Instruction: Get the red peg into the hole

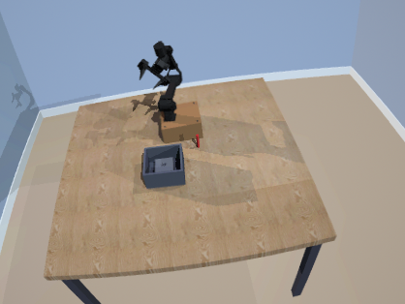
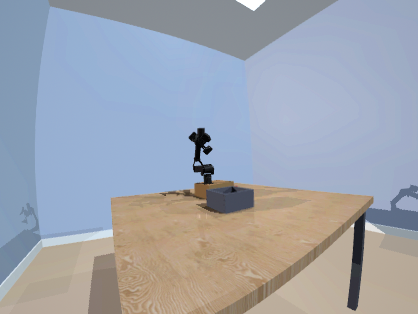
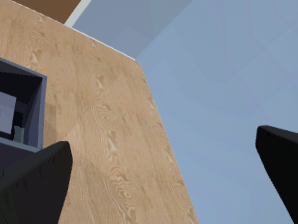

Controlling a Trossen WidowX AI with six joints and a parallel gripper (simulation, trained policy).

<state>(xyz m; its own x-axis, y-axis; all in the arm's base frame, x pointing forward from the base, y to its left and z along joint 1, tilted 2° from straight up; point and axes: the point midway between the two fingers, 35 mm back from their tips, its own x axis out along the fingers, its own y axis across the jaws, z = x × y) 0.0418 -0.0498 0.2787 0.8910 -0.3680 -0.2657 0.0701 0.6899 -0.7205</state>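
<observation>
Now: gripper tip 60 mm short of the red peg, 230 mm to the right of it and 330 mm above it. The rest, counted from my gripper tip: grey box: 250 mm ahead, 70 mm to the left, 340 mm below; then grey plate: 250 mm ahead, 70 mm to the left, 320 mm below.
</observation>
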